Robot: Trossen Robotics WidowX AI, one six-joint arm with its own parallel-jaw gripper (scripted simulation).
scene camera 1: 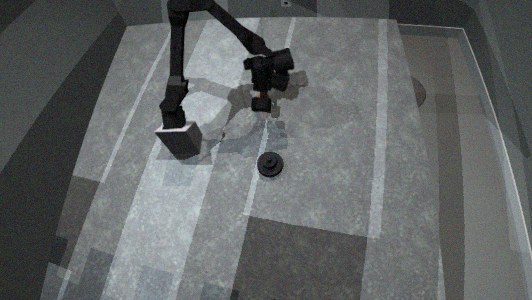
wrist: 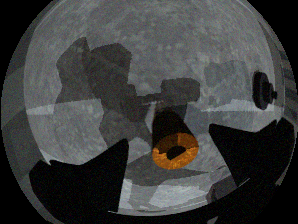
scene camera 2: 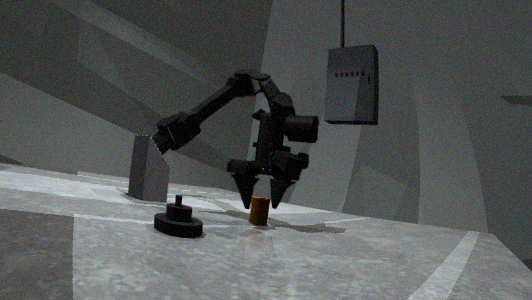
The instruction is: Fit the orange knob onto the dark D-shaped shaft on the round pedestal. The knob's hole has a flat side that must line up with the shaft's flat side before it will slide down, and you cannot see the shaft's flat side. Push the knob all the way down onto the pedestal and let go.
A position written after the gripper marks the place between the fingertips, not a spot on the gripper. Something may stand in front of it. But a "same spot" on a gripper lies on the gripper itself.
Scene:
gripper: scene camera 1 264, 100; wrist; scene camera 2
same spot on gripper: (wrist: 98, 182) = (scene camera 2: 281, 184)

